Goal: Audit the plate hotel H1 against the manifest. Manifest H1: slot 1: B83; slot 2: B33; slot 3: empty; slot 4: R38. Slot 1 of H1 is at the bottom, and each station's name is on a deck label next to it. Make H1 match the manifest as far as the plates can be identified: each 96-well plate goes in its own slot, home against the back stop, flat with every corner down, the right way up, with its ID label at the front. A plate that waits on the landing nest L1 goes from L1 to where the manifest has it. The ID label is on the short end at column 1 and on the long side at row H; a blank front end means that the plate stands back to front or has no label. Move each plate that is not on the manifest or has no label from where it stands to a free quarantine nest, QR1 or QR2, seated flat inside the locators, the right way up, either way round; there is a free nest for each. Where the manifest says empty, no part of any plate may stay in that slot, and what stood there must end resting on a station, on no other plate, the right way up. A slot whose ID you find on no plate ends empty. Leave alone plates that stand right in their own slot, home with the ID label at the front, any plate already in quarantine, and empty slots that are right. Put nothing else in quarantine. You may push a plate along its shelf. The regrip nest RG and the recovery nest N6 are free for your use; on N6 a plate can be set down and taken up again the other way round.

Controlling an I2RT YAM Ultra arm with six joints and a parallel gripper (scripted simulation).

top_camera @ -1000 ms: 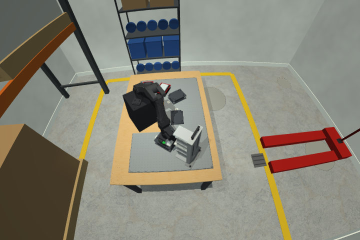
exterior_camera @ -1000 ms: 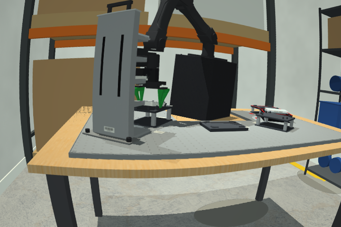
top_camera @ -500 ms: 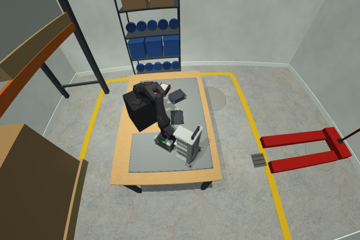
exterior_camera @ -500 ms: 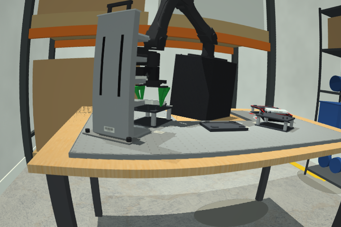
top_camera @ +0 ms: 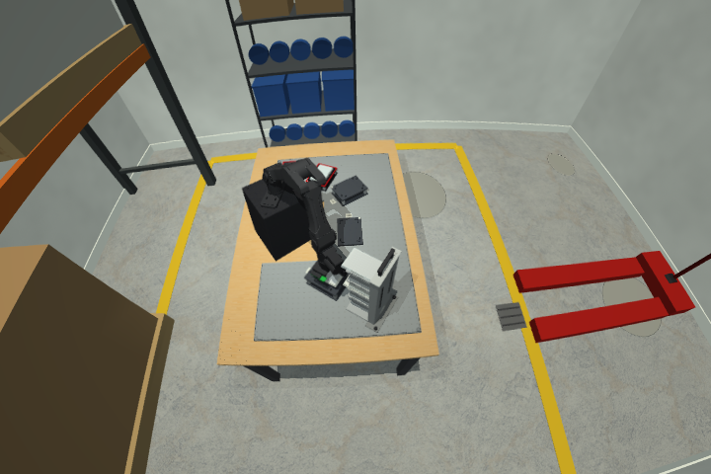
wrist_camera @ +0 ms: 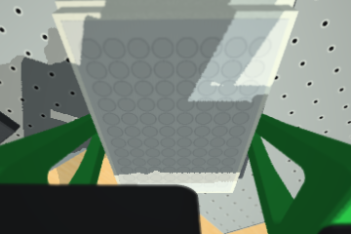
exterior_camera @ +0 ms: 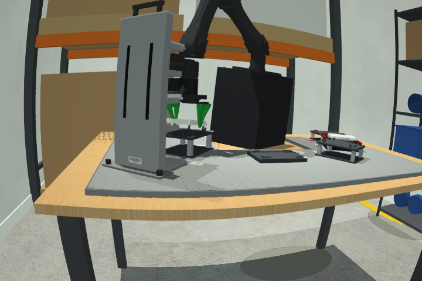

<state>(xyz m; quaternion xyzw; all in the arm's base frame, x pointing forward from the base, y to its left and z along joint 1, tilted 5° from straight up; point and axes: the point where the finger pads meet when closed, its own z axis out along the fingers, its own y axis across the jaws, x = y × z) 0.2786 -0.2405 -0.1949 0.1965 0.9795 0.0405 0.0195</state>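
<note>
Now: hand 30 mm above the dark regrip nest. Also, from my hand: RG label: 100 mm behind, 90 mm below, 40 mm to the left; grey plate hotel H1: 230 mm ahead, 100 mm to the right, 100 mm above; H1 deck label: 150 mm ahead, 90 mm below, 40 mm to the left.
</note>
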